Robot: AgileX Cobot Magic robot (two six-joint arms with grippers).
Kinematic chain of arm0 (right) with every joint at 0, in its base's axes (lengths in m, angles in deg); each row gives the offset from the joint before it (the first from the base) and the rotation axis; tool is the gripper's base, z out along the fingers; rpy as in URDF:
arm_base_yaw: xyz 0 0 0.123 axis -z
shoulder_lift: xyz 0 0 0 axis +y
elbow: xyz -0.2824 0 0.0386 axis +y
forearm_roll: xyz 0.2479 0 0.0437 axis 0.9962 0 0.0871
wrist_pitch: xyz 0 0 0 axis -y
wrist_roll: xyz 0.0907 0 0.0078 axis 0.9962 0 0.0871
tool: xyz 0 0 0 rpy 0 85 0
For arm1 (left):
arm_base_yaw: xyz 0 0 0.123 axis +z
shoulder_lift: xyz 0 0 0 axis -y
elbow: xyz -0.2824 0 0.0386 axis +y
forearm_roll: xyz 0.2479 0 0.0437 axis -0.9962 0 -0.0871
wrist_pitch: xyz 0 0 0 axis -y
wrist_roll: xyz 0.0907 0 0.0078 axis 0.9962 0 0.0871
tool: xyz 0 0 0 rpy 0 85 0
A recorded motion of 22 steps. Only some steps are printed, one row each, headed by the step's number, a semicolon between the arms.
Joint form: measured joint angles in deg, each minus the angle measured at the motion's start. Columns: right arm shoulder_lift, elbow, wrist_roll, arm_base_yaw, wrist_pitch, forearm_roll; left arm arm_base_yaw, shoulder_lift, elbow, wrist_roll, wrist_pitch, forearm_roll.
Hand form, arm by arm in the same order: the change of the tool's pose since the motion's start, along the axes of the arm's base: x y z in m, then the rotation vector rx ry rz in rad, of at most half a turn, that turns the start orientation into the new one. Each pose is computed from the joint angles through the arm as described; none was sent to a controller.
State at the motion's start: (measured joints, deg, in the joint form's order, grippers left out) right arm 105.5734 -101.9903 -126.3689 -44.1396 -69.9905 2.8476; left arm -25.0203 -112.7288 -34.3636 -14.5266 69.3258 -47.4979
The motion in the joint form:
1: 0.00 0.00 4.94 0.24 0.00 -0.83; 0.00 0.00 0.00 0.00 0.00 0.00
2: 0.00 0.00 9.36 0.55 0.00 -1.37; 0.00 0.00 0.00 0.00 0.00 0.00
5: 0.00 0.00 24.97 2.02 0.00 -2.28; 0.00 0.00 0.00 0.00 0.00 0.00
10: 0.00 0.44 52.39 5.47 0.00 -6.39; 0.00 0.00 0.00 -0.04 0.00 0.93
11: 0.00 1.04 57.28 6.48 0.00 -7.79; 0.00 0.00 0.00 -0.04 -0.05 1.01
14: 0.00 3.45 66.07 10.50 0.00 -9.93; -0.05 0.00 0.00 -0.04 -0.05 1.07
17: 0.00 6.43 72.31 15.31 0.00 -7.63; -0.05 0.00 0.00 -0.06 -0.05 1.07
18: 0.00 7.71 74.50 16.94 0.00 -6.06; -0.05 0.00 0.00 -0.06 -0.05 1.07
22: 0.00 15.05 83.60 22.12 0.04 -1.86; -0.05 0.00 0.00 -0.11 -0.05 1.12
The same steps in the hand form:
1: 0.0020 -0.0021 -0.0001 0.0098 0.0143 -0.0847; 0.0000 0.0000 0.0000 0.0000 0.0000 0.0000
2: 0.0041 -0.0042 -0.0001 0.0218 0.0290 -0.1621; 0.0000 0.0000 0.0000 0.0000 0.0000 0.0000
5: 0.0119 -0.0126 -0.0001 0.0793 0.0910 -0.4415; 0.0000 0.0000 0.0000 0.0000 0.0000 0.0000
10: 0.0309 -0.0358 -0.0021 0.1695 0.1521 -0.9476; 0.0013 0.0004 0.0003 -0.0045 0.0026 0.0157
11: 0.0359 -0.0434 -0.0049 0.1764 0.1523 -1.0453; 0.0014 0.0005 0.0002 -0.0040 0.0031 0.0172
14: 0.0511 -0.0704 -0.0164 0.1754 0.1599 -1.2613; 0.0013 0.0003 0.0003 -0.0043 0.0032 0.0173
17: 0.0621 -0.0981 -0.0312 0.1822 0.2347 -1.4555; 0.0013 0.0003 0.0003 -0.0044 0.0035 0.0174
18: 0.0642 -0.1068 -0.0375 0.1852 0.2760 -1.5250; 0.0013 0.0003 0.0003 -0.0044 0.0035 0.0174
22: 0.0628 -0.1382 -0.0717 0.1379 0.4176 -1.7956; 0.0014 0.0003 0.0003 -0.0049 0.0044 0.0183

